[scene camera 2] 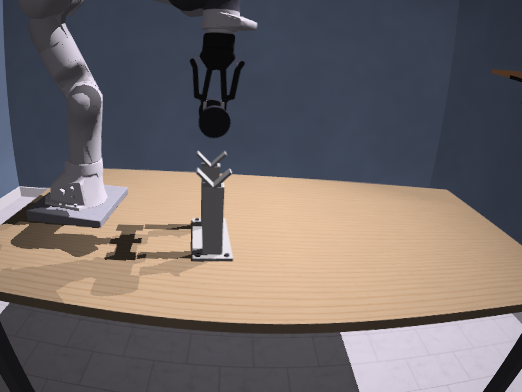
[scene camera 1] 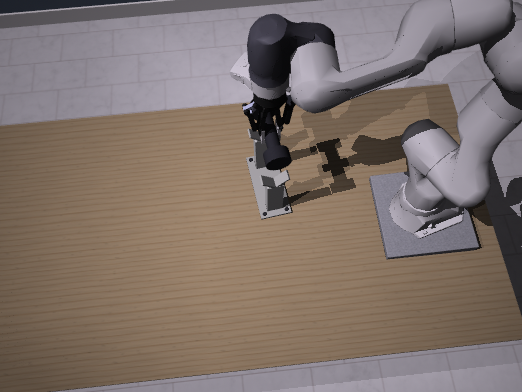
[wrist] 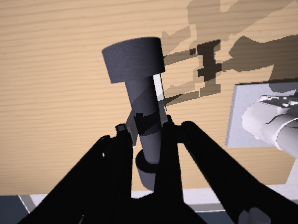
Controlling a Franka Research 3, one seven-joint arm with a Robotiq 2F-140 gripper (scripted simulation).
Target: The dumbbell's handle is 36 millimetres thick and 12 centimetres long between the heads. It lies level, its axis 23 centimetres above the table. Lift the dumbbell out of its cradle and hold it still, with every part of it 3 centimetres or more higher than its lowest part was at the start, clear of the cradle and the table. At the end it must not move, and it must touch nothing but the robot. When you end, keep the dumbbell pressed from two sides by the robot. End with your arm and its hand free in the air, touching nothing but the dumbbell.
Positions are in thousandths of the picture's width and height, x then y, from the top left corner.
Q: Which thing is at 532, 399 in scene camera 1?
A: A dark dumbbell.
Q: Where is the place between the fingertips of my gripper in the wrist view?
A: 502, 511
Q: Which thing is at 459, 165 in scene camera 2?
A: My gripper.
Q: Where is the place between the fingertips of my gripper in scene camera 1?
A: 518, 353
